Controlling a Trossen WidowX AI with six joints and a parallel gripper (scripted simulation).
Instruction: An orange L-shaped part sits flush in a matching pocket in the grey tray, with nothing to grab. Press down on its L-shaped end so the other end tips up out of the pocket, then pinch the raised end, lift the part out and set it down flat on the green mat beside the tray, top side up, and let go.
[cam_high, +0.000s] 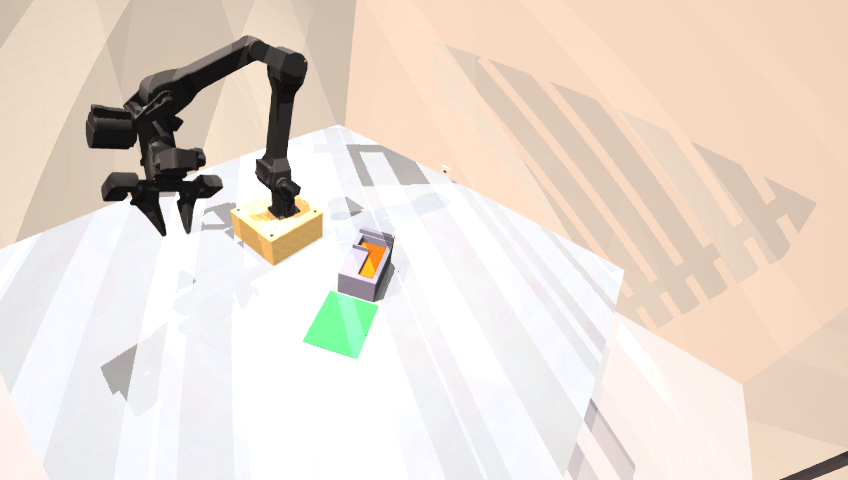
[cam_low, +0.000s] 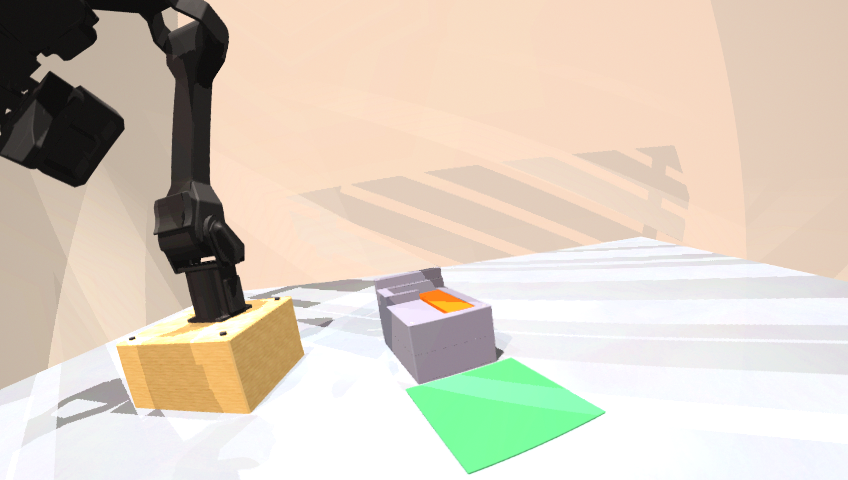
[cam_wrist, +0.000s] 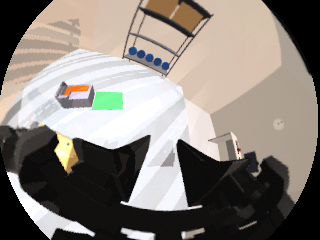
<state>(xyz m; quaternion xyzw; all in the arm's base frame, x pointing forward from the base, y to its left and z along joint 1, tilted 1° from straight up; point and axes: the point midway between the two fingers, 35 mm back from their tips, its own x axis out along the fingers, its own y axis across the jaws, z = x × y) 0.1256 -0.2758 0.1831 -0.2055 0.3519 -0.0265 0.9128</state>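
Right now my gripper tip is 90 mm short of the orange L-shaped part, 370 mm to the right of it and 190 mm above it. The rest, counted from my gripper tip: green mat: 170 mm ahead, 230 mm to the left, 250 mm below.
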